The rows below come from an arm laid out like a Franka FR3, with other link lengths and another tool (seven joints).
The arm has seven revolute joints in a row. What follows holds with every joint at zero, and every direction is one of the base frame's. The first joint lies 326.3 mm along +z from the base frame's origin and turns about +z. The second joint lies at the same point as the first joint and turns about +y. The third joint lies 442.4 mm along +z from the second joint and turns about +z. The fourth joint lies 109.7 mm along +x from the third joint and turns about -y. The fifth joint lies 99.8 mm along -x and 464.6 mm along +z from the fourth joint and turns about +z. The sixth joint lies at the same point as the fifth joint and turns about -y. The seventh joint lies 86.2 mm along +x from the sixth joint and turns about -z. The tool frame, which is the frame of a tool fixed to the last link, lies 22 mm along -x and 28 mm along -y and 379 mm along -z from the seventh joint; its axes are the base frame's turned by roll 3.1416, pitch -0.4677 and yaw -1.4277 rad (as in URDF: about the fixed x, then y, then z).
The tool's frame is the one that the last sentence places.
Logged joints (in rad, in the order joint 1, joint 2, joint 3, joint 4, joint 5, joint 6, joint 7), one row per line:
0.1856 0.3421 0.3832 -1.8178 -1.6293 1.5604 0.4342
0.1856 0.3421 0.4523 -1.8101 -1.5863 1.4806 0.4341
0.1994 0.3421 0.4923 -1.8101 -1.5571 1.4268 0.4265
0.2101 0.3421 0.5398 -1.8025 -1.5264 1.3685 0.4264
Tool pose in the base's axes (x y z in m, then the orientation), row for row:
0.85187 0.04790 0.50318 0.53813 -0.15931 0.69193 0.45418
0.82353 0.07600 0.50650 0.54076 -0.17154 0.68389 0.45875
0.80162 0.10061 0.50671 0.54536 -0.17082 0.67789 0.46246
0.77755 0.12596 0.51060 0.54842 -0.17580 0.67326 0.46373
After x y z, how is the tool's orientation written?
As a quaternion, x y z w.
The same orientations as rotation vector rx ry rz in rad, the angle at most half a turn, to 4 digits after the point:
1.3281 -0.3932 1.7076
1.3318 -0.4225 1.6843
1.3409 -0.4200 1.6668
1.3477 -0.4320 1.6545

